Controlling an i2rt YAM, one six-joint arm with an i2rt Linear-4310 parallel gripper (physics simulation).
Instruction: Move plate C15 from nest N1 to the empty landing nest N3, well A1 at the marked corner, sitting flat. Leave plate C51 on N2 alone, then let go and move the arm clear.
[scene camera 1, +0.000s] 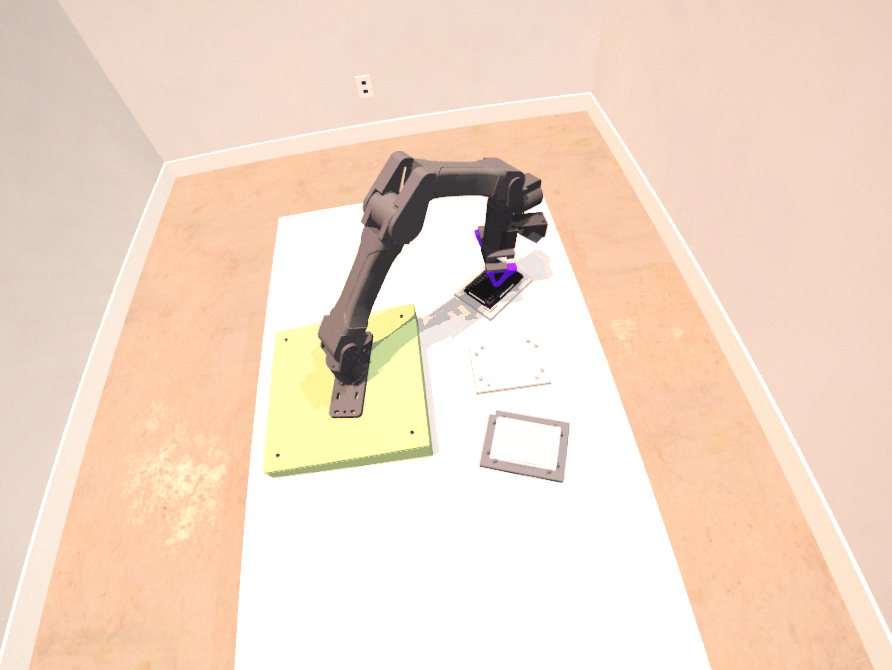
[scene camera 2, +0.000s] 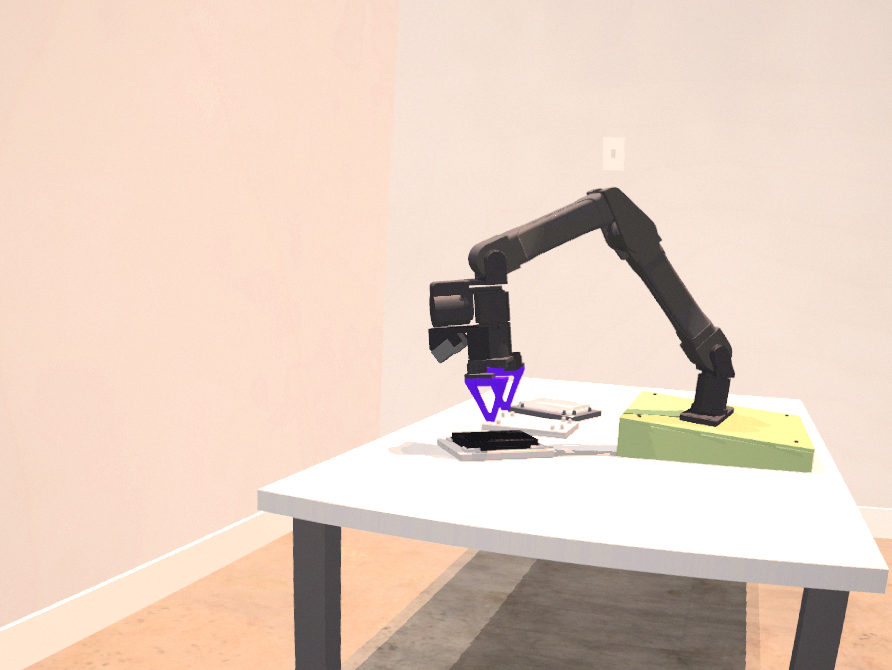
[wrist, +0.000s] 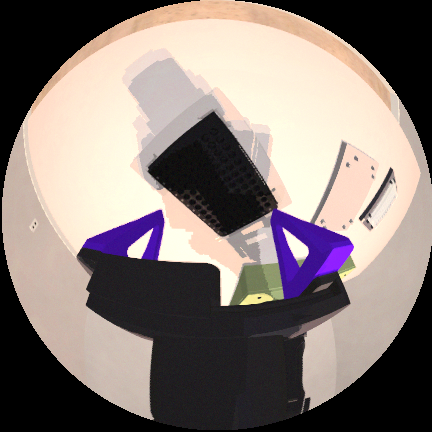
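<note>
A black well plate (scene camera 1: 484, 289) (scene camera 2: 490, 438) (wrist: 210, 170) sits on a pale nest (scene camera 1: 491, 313) (scene camera 2: 465, 454). A white plate (scene camera 1: 526, 443) (scene camera 2: 555, 406) (wrist: 382, 206) sits on a dark grey nest (scene camera 1: 524, 473). Between them is an empty white nest (scene camera 1: 510, 367) (scene camera 2: 530, 428) (wrist: 350, 185) with small pegs at its corners. I cannot read any labels or make out well A1 or a marked corner. My gripper (scene camera 1: 493, 268) (scene camera 2: 498, 413) (wrist: 217, 214) is open and empty, pointing down, its purple fingertips a little above the black plate. The arm hides part of the far finger in scene camera 1.
The arm stands on a yellow-green base block (scene camera 1: 302, 432) (scene camera 2: 713, 448) (wrist: 260, 277), beside the three nests. The white table top (scene camera 1: 432, 576) (scene camera 2: 576, 504) carries everything. The arm's shadow falls across the table and around the black plate.
</note>
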